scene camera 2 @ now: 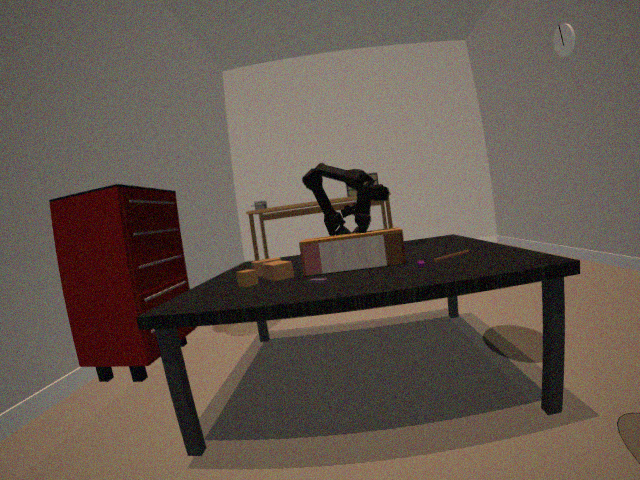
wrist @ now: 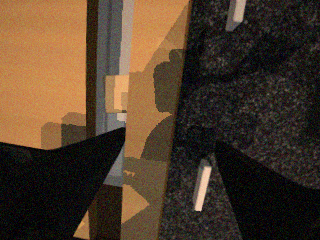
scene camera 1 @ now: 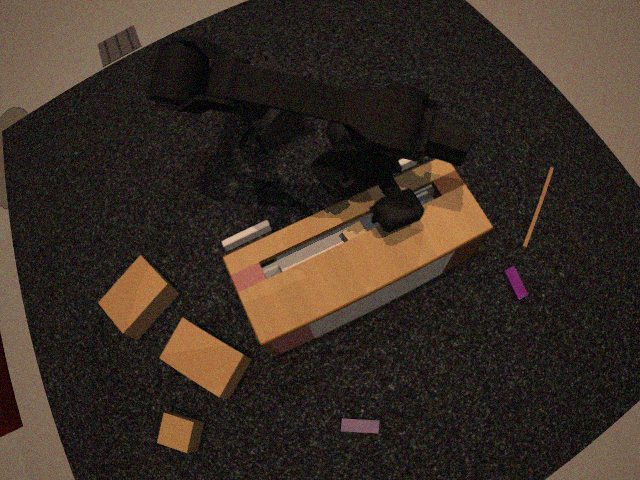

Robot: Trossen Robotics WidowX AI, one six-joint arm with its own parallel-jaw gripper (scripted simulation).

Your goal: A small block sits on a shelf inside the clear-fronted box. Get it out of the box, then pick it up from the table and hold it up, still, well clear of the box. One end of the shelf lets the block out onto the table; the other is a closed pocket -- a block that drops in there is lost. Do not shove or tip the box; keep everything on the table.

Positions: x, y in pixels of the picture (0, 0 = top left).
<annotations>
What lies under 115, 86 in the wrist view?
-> A tan block.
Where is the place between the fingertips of my gripper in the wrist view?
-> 170, 138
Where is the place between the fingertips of my gripper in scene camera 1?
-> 362, 199
</annotations>
